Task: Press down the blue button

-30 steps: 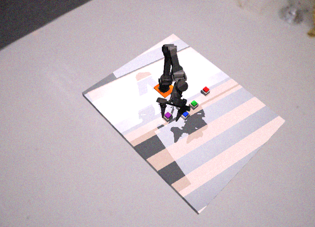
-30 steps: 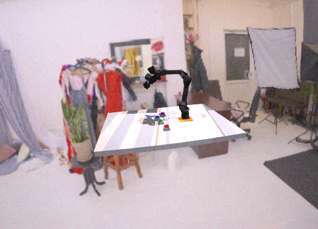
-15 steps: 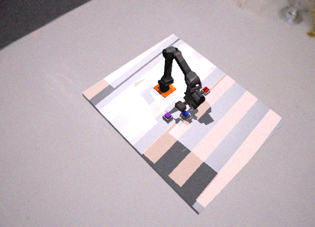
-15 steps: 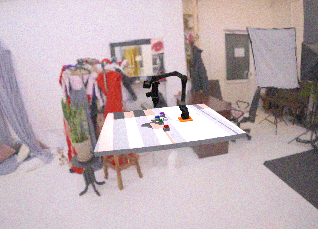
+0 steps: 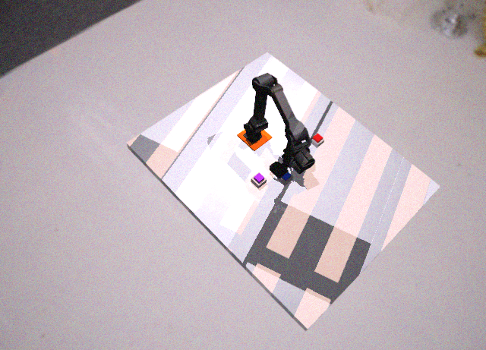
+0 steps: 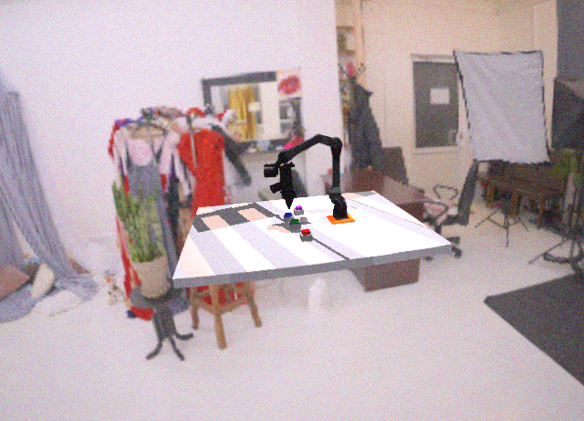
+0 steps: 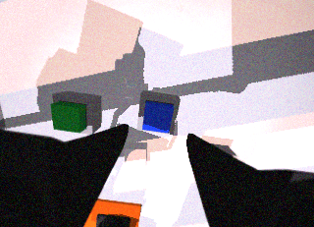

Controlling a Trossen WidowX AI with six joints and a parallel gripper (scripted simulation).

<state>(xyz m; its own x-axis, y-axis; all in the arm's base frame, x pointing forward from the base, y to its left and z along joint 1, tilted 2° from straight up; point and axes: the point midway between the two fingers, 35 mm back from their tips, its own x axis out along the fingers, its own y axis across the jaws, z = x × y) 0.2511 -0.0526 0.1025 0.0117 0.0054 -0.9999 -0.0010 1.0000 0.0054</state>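
Right now the blue button is 40 mm below my gripper tip. From my gripper tip the other things lie so: purple button (60 mm behind, 100 mm to the right, 40 mm below); small white block (70 mm behind, 20 mm to the left, 60 mm below); green button (20 mm behind, 110 mm to the left, 40 mm below).
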